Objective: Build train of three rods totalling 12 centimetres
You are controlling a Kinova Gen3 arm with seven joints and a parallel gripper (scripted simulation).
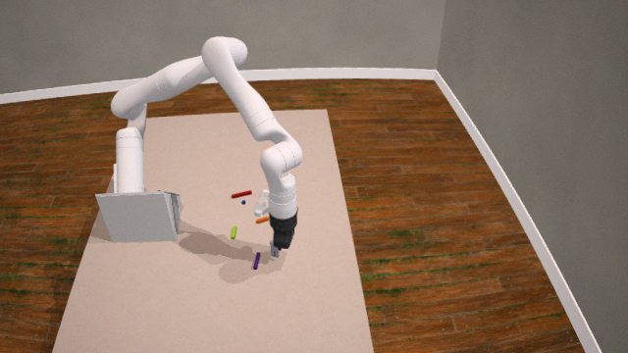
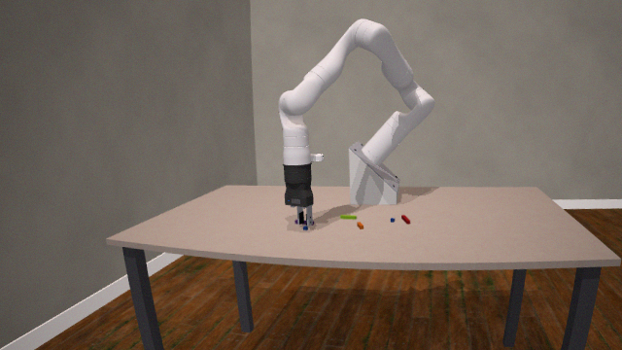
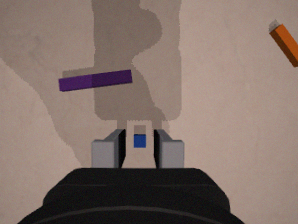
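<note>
The purple rod is 60 mm behind my hand, 30 mm below it and 20 mm to the right of it. Also, from my hand: orange rod: 150 mm to the left, 50 mm behind, 30 mm below; then lime rod: 140 mm behind, 90 mm to the left, 30 mm below; then red rod: 270 mm to the left, 140 mm behind, 30 mm below.
</note>
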